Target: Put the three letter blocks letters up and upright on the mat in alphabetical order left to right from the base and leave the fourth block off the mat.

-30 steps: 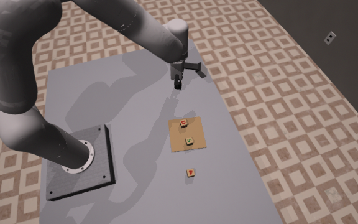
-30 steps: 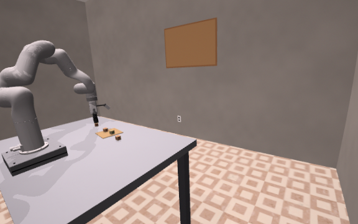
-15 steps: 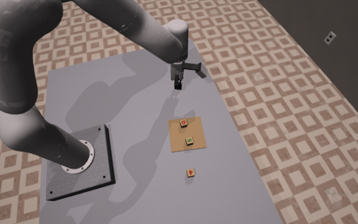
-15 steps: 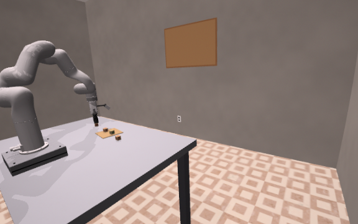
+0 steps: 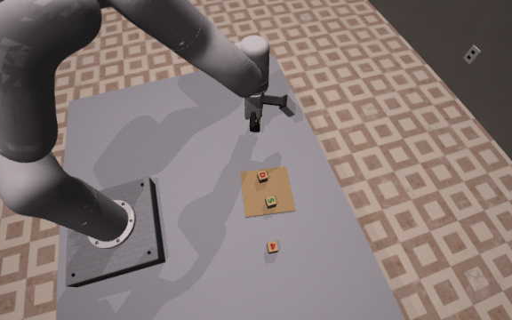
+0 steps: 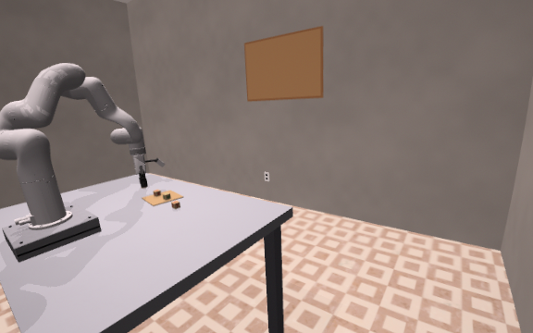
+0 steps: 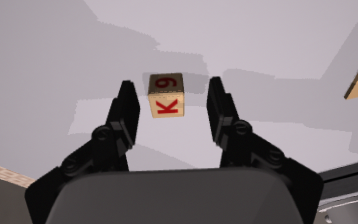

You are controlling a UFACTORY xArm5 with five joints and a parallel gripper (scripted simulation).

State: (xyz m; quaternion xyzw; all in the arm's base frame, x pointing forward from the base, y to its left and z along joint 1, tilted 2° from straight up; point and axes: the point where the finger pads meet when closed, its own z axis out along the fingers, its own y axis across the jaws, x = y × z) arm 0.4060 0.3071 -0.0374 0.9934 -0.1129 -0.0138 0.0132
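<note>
Right now the tan mat is 240 mm to the right of my hand, 30 mm below it and 10 mm ahead of it. Also, from my hand: wooden letter block: 200 mm to the right, 10 mm below.
</note>
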